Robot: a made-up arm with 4 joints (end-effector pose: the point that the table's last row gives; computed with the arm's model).
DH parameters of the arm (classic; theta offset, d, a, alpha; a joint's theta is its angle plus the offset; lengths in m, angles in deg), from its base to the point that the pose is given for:
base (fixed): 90 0.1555 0.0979 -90
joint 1: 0 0.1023 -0.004 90
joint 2: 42.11 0 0.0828 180
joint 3: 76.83 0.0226 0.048 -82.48
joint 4: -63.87 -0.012 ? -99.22
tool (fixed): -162.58 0.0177 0 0
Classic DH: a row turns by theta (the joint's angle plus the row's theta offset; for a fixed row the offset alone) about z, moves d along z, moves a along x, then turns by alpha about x.
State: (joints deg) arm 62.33 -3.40 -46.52 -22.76
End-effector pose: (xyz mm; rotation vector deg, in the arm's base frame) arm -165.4 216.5 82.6 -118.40 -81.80 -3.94
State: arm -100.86 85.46 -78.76 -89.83
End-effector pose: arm -267.2 122.3 6.3 -38.44 135.52 100.56
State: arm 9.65 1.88 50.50 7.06
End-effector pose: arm -147.9 168.3 209.4 -77.91 -6.39 -134.61
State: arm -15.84 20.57 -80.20 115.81
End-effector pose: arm -164.7 124.2 78.1 34.49 49.57 -7.03
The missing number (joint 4, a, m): -0.0918
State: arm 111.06 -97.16 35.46 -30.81
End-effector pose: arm -15.6 171.7 156.1 10.91 31.02 108.20
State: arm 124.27 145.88 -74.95 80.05
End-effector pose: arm -79.8 95.9 204.7 -85.30 124.84 44.73
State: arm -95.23 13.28 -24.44 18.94
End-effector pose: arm -174.8 38.8 188.4 48.66 24.09 -63.13
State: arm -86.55 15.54 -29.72 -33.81
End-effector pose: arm -189.5 37.8 275.3 2.95 -23.95 -63.50
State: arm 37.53 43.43 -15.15 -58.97
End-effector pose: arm -235.7 207.8 129.6 -107.68 -99.02 20.51
